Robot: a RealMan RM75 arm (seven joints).
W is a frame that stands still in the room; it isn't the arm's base.
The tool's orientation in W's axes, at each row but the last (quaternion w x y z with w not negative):
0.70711 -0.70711 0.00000 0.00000
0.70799 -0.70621 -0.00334 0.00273
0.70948 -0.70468 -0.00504 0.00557
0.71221 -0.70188 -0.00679 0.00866
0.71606 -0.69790 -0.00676 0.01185
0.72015 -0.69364 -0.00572 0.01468
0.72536 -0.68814 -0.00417 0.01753
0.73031 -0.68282 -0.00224 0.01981
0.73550 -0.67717 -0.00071 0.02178
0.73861 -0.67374 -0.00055 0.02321
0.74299 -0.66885 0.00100 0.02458
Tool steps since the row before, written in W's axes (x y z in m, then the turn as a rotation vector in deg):
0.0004 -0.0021 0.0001 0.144 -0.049 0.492
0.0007 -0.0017 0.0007 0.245 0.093 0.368
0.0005 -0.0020 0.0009 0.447 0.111 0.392
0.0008 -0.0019 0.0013 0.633 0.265 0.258
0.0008 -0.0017 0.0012 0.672 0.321 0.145
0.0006 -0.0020 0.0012 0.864 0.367 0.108
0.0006 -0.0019 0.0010 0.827 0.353 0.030
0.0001 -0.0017 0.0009 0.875 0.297 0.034
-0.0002 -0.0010 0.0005 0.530 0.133 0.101
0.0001 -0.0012 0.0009 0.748 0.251 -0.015
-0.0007 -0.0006 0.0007 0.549 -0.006 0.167
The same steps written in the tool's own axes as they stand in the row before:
0.0004 -0.0001 -0.0021 0.144 -0.492 -0.049
0.0007 -0.0007 -0.0017 0.246 -0.368 0.092
0.0005 -0.0009 -0.0020 0.448 -0.392 0.107
0.0008 -0.0013 -0.0019 0.638 -0.256 0.255
0.0007 -0.0012 -0.0017 0.679 -0.142 0.307
0.0005 -0.0013 -0.0020 0.873 -0.106 0.346
0.0005 -0.0011 -0.0019 0.837 -0.028 0.329
0.0000 -0.0010 -0.0016 0.883 -0.037 0.272
-0.0002 -0.0006 -0.0009 0.531 -0.106 0.125
0.0000 -0.0010 -0.0011 0.756 0.013 0.224
-0.0007 -0.0007 -0.0005 0.542 -0.187 -0.006

